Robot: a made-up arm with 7 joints. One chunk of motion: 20 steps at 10 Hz.
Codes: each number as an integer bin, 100 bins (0 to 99) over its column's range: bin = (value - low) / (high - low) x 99, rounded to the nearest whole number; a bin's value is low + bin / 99 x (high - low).
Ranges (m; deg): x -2..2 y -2..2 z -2..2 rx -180..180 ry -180..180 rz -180..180
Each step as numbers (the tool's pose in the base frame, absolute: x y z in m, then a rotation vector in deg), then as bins.
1 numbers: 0.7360 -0.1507 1.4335 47.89 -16.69 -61.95
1 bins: 68 46 85 63 45 32
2 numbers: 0.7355 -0.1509 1.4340 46.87 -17.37 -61.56
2 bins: 68 46 85 62 45 33
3 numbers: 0.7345 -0.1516 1.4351 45.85 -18.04 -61.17
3 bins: 68 46 85 62 45 33
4 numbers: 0.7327 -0.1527 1.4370 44.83 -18.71 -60.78
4 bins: 68 46 85 62 44 33
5 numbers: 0.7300 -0.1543 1.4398 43.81 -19.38 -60.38
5 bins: 68 46 85 62 44 33
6 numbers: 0.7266 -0.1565 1.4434 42.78 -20.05 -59.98
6 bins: 67 46 85 61 44 33
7 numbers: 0.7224 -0.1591 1.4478 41.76 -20.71 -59.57
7 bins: 67 46 85 61 44 33
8 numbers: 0.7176 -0.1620 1.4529 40.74 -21.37 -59.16
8 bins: 67 45 85 61 44 33
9 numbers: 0.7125 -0.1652 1.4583 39.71 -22.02 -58.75
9 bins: 67 45 86 60 43 33
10 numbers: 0.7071 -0.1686 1.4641 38.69 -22.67 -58.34
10 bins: 67 45 86 60 43 33
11 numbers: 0.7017 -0.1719 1.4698 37.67 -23.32 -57.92
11 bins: 67 45 86 60 43 34
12 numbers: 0.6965 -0.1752 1.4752 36.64 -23.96 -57.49
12 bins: 67 45 86 60 43 34
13 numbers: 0.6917 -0.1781 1.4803 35.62 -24.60 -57.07
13 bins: 67 45 86 59 43 34
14 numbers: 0.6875 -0.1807 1.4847 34.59 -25.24 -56.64
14 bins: 67 45 86 59 43 34
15 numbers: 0.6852 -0.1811 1.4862 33.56 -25.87 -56.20
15 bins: 66 45 86 59 42 34
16 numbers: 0.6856 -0.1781 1.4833 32.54 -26.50 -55.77
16 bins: 66 45 86 58 42 34
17 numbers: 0.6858 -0.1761 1.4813 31.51 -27.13 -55.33
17 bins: 66 45 86 58 42 34
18 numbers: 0.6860 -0.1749 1.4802 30.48 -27.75 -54.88
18 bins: 66 45 86 58 42 34
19 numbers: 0.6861 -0.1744 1.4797 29.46 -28.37 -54.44
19 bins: 66 45 86 58 42 35
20 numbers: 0.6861 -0.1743 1.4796 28.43 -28.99 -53.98
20 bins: 66 45 86 57 42 35
